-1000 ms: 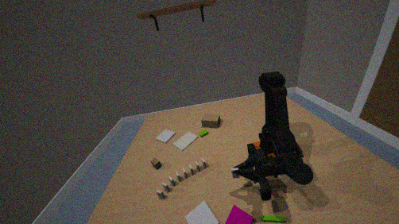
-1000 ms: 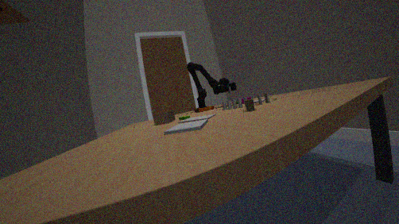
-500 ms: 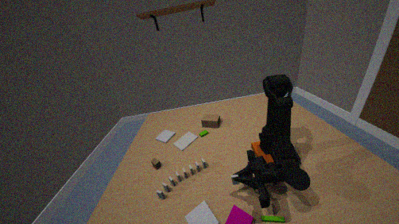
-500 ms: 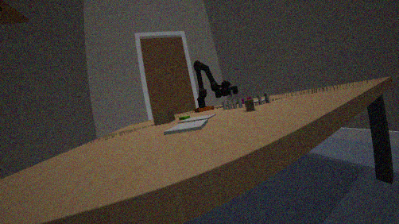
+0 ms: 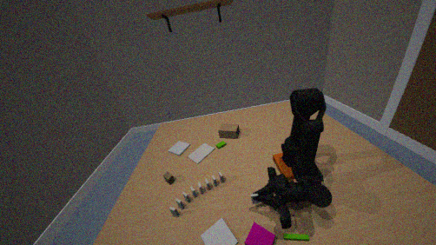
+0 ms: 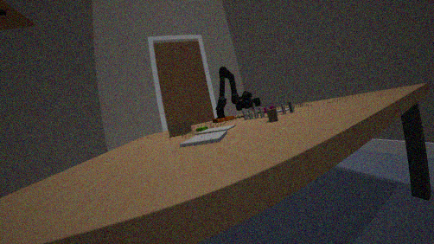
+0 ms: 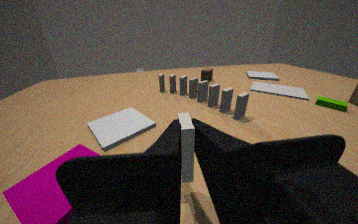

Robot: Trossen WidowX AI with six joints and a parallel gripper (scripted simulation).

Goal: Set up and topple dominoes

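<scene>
My gripper tip is 2 cm short of the magenta block, 11 cm to the right of it and 6 cm above it. The rest, counted from my gripper tip: green block (7 cm ahead, 39 cm to the right, 7 cm below); white flat tile (14 cm ahead, 7 cm to the left, 8 cm below); green bar (10 cm behind, 12 cm to the left, 7 cm below).
</scene>
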